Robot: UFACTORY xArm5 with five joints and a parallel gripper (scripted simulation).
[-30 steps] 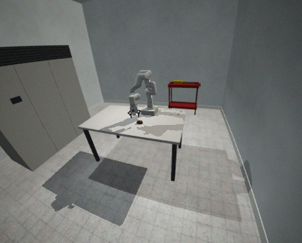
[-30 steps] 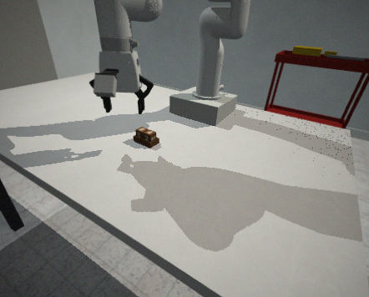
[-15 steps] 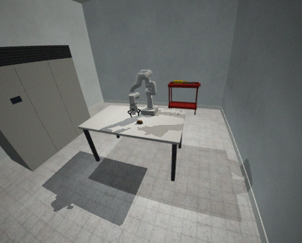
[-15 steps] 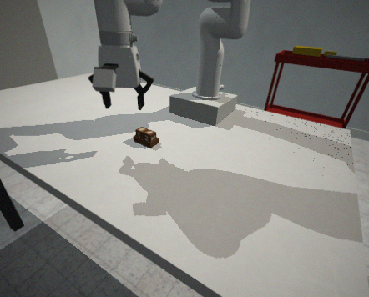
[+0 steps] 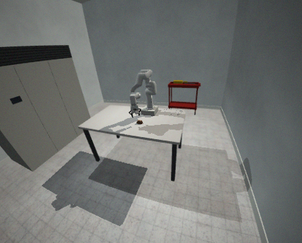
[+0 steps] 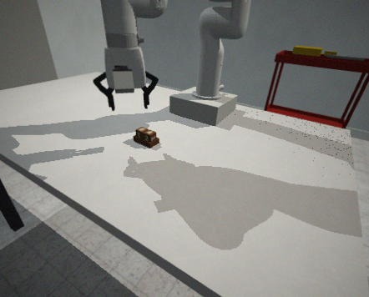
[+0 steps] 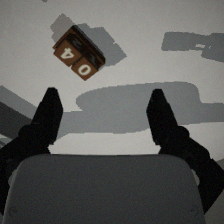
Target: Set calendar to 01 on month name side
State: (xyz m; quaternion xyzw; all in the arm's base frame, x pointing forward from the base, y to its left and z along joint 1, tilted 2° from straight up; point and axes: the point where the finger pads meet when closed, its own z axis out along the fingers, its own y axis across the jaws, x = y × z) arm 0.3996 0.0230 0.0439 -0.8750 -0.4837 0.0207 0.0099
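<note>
My gripper is now 12 cm above the calendar tray, 4 cm past it and 2 cm to the right of it.
</note>
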